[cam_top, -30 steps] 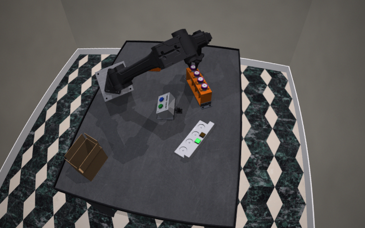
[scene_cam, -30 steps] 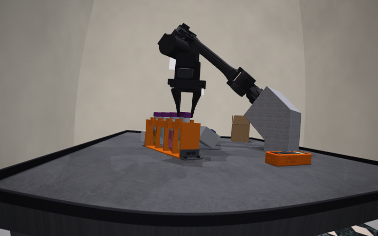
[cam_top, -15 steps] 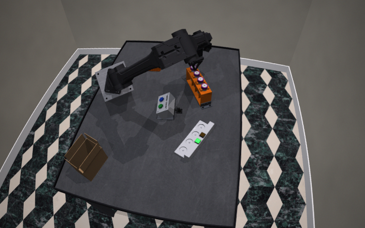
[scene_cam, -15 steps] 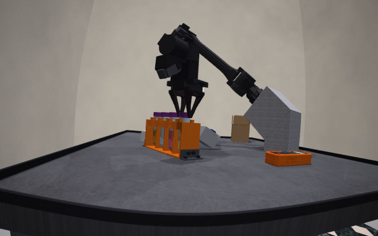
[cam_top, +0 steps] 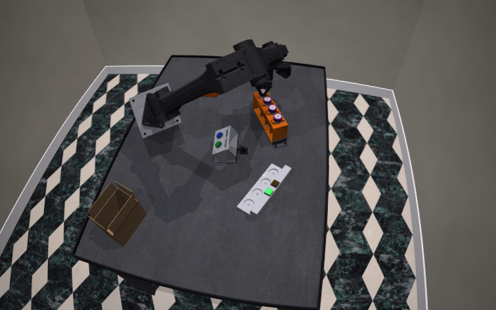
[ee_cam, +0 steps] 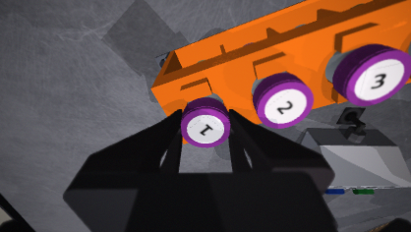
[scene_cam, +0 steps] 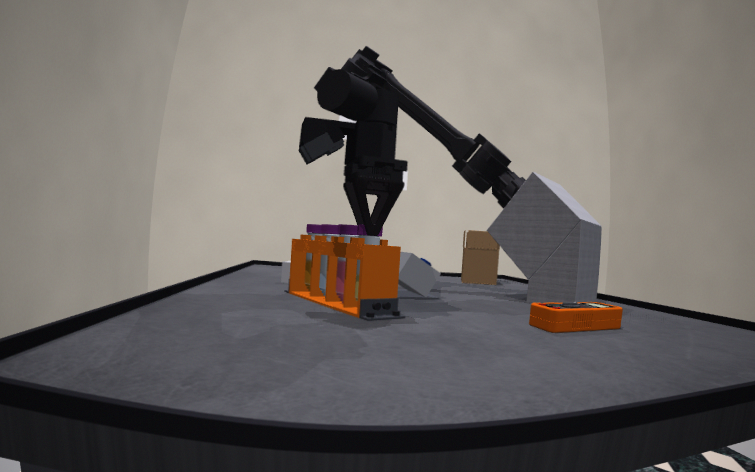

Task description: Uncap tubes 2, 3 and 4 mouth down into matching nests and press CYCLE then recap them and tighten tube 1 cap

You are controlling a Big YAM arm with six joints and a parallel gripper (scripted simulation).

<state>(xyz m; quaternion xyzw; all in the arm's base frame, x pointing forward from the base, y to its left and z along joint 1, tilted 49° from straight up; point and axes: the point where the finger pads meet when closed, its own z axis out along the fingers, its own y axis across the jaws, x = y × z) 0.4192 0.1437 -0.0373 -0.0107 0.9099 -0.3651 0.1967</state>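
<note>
The blue key lies 190 mm behind my hand, 170 mm to the right of it and 50 mm below it. The rest, counted from my hand: orange multimeter: 240 mm behind, 180 mm to the left, 100 mm below; then key housing: 180 mm behind, 190 mm to the right, 60 mm below; then green key: 200 mm behind, 210 mm to the right, 50 mm below.
</note>
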